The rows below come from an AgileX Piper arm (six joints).
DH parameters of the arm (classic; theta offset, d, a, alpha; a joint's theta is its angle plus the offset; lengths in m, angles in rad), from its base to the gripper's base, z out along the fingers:
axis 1: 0 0.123 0 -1.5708
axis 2: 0.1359 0 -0.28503 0
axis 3: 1.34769 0 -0.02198 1.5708
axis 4: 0 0.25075 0 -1.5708
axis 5: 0 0 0 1.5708
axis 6: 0 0.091 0 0
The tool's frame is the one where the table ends.
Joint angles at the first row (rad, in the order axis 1, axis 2, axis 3, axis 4, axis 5, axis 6):
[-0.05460 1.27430 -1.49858 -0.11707 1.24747 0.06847]
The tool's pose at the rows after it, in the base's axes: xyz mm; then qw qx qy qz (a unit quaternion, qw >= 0):
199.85 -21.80 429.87 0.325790 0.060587 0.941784 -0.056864
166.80 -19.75 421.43 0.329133 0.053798 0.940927 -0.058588
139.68 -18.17 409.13 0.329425 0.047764 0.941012 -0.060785
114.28 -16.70 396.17 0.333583 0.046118 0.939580 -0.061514
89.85 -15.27 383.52 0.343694 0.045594 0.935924 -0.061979
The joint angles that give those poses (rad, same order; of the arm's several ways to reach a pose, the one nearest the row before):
[-0.05843 1.13700 -1.39480 -0.11706 1.25153 0.06846]
[-0.05844 1.01634 -1.28808 -0.11547 1.25747 0.05300]
[-0.05837 0.91123 -1.18830 -0.11552 1.26135 0.03970]
[-0.05848 0.80748 -1.09611 -0.11544 1.26379 0.03539]
[-0.05841 0.70184 -1.01290 -0.11549 1.26454 0.03327]

